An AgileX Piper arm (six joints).
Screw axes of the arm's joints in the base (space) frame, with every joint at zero. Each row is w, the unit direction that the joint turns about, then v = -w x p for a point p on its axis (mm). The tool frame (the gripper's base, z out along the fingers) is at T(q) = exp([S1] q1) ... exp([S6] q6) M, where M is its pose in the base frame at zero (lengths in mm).
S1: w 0 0 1 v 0.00 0.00 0.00
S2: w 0 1 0 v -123.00 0.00 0.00
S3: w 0 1 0 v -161.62 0.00 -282.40
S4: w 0.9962 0 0.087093 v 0.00 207.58 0.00
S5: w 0 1 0 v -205.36 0.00 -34.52
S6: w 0.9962 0 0.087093 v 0.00 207.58 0.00
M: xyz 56.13 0.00 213.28 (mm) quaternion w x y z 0.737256 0 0.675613 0
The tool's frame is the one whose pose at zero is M.
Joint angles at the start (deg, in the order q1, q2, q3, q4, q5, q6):
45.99, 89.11, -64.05, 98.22, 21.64, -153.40
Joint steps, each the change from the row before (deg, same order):
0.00, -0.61, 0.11, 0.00, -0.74, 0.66
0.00, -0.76, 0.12, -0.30, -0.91, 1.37
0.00, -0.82, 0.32, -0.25, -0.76, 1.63
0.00, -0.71, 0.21, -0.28, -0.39, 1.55
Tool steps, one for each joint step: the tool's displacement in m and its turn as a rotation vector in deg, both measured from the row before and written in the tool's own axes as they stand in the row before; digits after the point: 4 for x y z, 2 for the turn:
-0.0013, -0.0018, -0.0029, 0.71, 0.39, 0.48
-0.0015, -0.0022, -0.0036, 0.82, 0.50, 0.87
-0.0013, -0.0014, -0.0039, 0.67, 0.41, 1.23
-0.0017, -0.0012, -0.0034, 0.49, 0.08, 1.12

